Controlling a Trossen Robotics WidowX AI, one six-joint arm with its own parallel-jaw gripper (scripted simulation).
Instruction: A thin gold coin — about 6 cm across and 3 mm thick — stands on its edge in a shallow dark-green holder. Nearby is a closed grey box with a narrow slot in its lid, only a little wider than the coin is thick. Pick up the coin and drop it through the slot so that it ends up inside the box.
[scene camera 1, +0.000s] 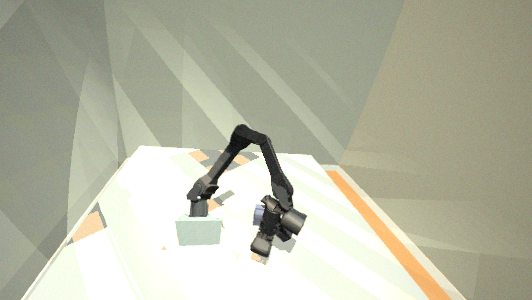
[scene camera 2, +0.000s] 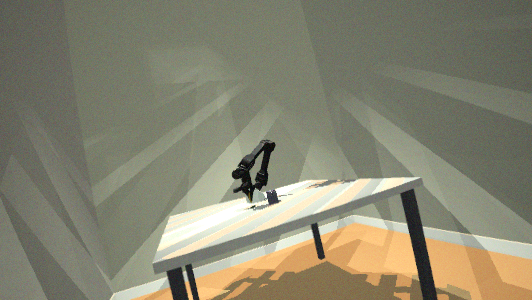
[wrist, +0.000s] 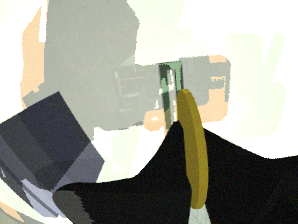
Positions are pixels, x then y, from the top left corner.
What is my gripper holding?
A gold coin.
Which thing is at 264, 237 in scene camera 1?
My gripper.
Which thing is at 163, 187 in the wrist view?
My gripper.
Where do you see a gold coin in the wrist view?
At 197, 165
